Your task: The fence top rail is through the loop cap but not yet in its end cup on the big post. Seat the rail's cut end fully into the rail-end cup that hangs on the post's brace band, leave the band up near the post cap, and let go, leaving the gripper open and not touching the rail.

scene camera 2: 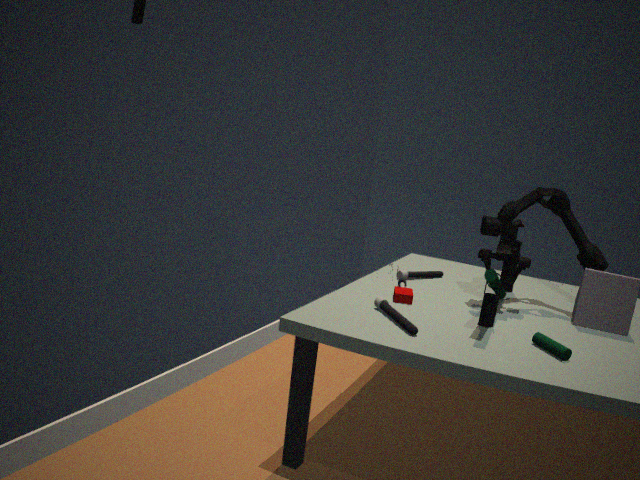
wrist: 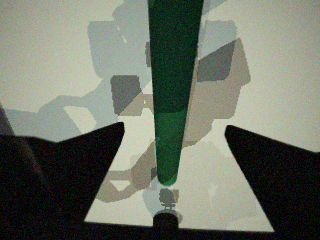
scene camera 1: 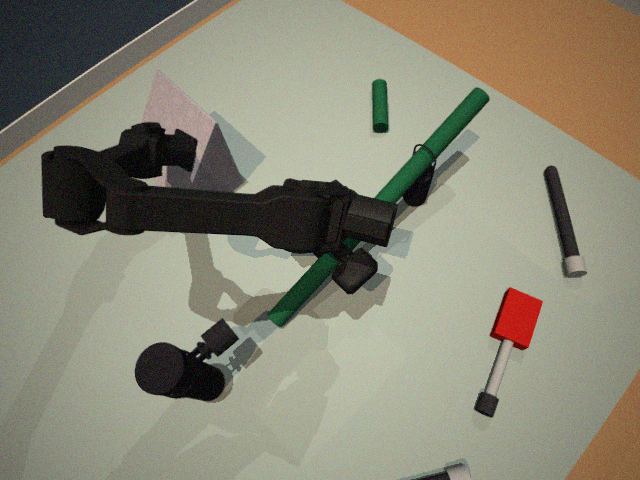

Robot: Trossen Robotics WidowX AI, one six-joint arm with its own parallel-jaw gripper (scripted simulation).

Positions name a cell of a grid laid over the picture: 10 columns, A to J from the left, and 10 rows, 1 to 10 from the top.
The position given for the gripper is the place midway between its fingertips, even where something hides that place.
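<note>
The gripper (scene camera 1: F6), (scene camera 2: H6), (wrist: F6) is open and holds nothing. There is a rail (scene camera 1: F6), and there is a red-headed mallet (scene camera 1: I7), which is out of frame in the wrist view. A dark post (scene camera 1: C8) and a dark rail-end cup (scene camera 1: D8) are there too.
</note>
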